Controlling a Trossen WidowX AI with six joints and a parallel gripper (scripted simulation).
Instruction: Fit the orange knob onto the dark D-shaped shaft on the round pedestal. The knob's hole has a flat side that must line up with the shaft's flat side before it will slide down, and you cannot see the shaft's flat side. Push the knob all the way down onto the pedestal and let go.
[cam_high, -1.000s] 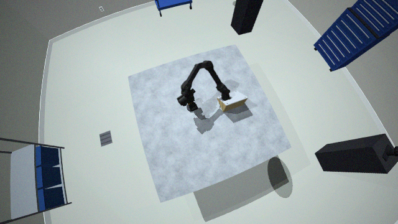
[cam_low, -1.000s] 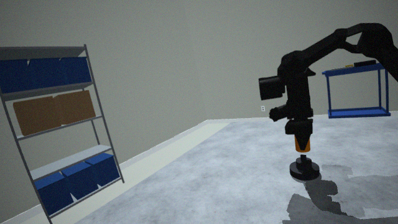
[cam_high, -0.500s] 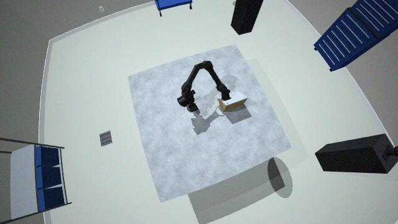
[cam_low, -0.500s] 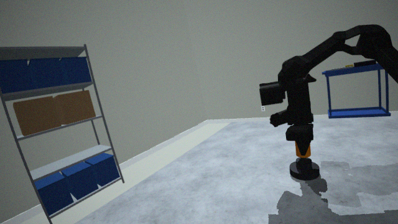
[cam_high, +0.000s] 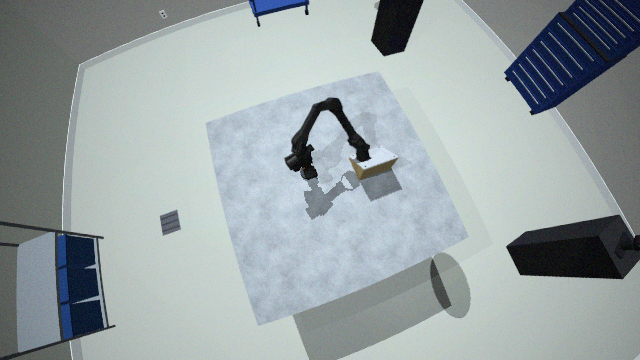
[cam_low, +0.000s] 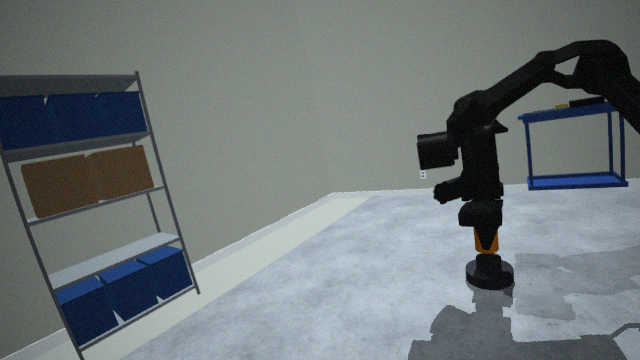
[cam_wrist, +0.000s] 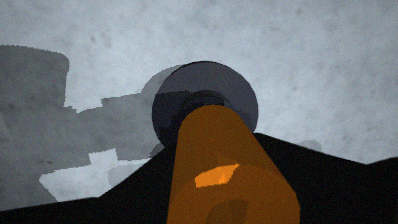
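Right now my gripper tip is 2 cm below the orange knob. Round my gripper tip: pedestal (4 cm below).
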